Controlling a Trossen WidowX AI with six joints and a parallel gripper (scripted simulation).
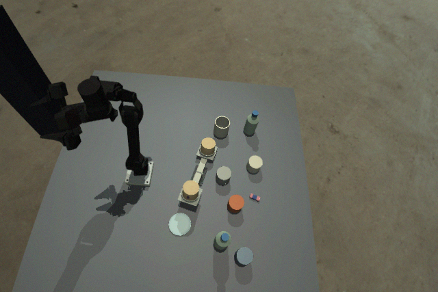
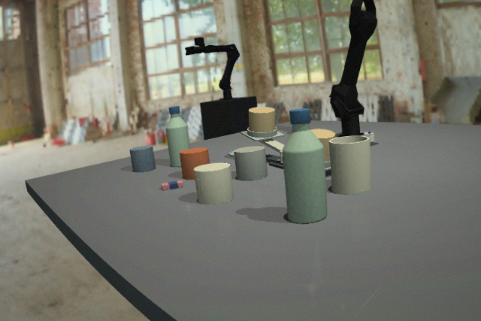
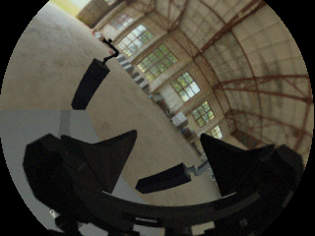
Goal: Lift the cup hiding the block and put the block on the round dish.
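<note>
Now: the grey block 560 mm below my gripper tip, 530 mm ahead of it and 150 mm to the left of it. Also, from my gripper tip: balance beam 560 mm below, 480 mm ahead, 30 mm to the left; round dish 600 mm below, 370 mm ahead, 200 mm to the right; grey cylinder 590 mm ahead, 560 mm below, 10 mm to the right.
</note>
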